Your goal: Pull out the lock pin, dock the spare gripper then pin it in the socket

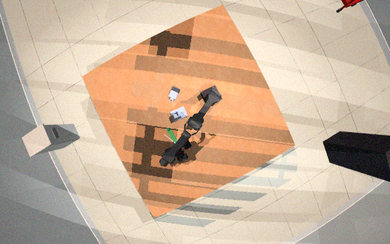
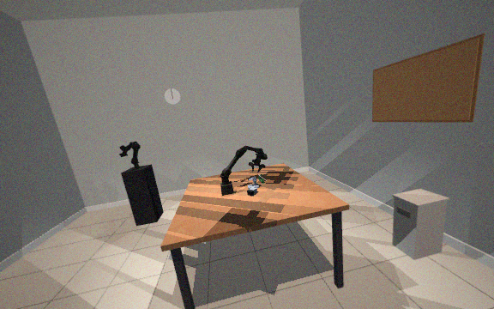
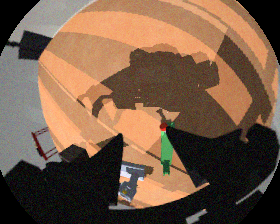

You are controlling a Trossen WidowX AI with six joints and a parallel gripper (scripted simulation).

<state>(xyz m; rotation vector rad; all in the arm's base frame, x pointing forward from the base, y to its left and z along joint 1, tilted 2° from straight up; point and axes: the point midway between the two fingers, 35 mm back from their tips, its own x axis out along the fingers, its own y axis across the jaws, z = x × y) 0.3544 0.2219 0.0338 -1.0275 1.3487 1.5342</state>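
My gripper tip is now 90 mm to the left of the green part, 60 mm above it and 50 mm short of it. Round my gripper tip: grey mount: 210 mm to the right, 60 mm behind, 30 mm below; spare gripper: 360 mm to the right, 90 mm behind, 60 mm below.
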